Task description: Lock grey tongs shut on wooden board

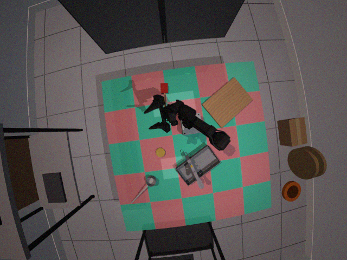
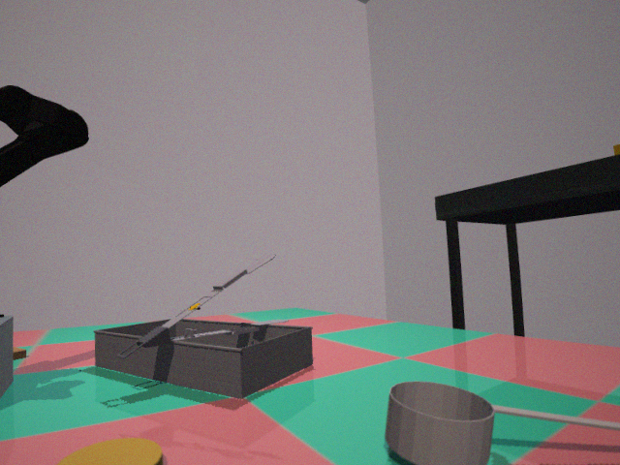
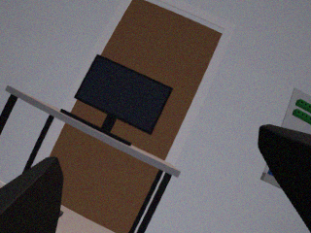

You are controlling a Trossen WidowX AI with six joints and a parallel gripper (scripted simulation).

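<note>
The yellow lock piece is 310 mm ahead of my gripper tip, 240 mm to the left of it and 300 mm below it. The rest, counted from my gripper tip: wooden board 160 mm behind, 560 mm to the left, 390 mm below; then yellow disc 210 mm ahead, 10 mm to the left, 390 mm below; then grey roasting tin 320 mm ahead, 300 mm to the left, 370 mm below.
</note>
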